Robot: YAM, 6 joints.
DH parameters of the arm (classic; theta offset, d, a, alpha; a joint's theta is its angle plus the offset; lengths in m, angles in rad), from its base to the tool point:
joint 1: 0 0.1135 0.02 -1.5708
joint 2: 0 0 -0.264 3.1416
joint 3: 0.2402 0 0.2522 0
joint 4: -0.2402 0 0.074 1.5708
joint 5: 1.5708 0 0 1.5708
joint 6: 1.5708 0.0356 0 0
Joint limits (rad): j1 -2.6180..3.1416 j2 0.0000..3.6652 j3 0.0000..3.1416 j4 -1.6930..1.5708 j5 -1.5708..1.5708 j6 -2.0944..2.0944
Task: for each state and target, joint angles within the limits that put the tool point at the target. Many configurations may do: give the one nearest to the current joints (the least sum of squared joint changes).
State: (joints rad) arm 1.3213 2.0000 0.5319 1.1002 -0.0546 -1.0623
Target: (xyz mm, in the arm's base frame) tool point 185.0 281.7 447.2
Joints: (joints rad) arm 0.9878 1.5552 1.2551 1.1855 -0.0178 -1.0623
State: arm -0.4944 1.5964 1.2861 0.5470 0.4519 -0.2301
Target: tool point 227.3 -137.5 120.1
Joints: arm -0.4817 1.5598 0.4902 0.3269 0.4833 -0.2301
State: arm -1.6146 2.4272 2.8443 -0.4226 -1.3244 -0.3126
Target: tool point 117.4 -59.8 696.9
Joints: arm -0.7319 1.8102 3.1209 -0.2275 -1.2670 -0.3126
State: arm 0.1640 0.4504 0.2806 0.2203 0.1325 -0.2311
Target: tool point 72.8 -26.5 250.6
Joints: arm -0.1803 0.0000 0.3229 -0.2998 0.3742 -0.2311
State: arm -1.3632 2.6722 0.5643 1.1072 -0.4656 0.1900
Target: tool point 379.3 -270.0 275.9
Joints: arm -0.6534 2.0779 1.3545 1.2032 -0.4721 0.1900
